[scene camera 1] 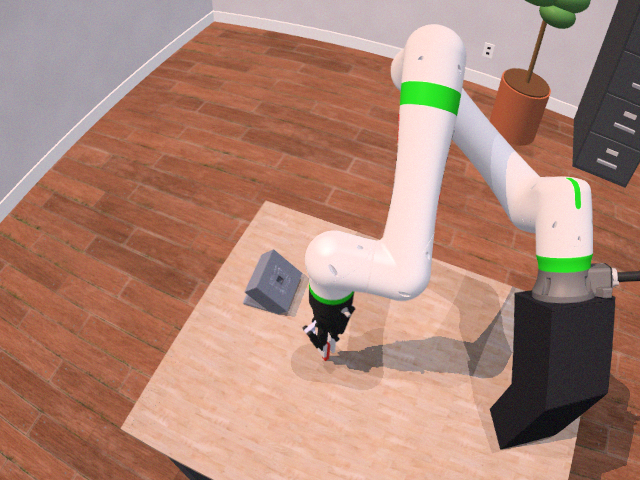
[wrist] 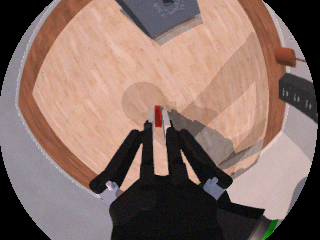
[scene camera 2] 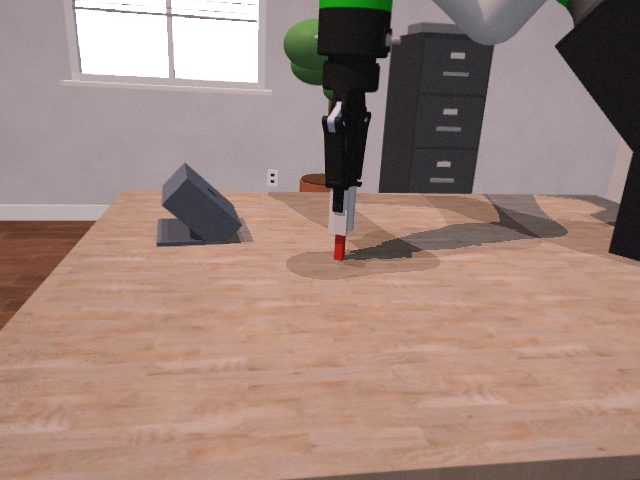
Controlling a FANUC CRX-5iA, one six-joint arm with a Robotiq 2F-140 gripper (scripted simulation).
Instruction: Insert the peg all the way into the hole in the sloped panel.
In view: the gripper (scene camera 2: 340,231).
The gripper also shows in the wrist view (wrist: 157,115).
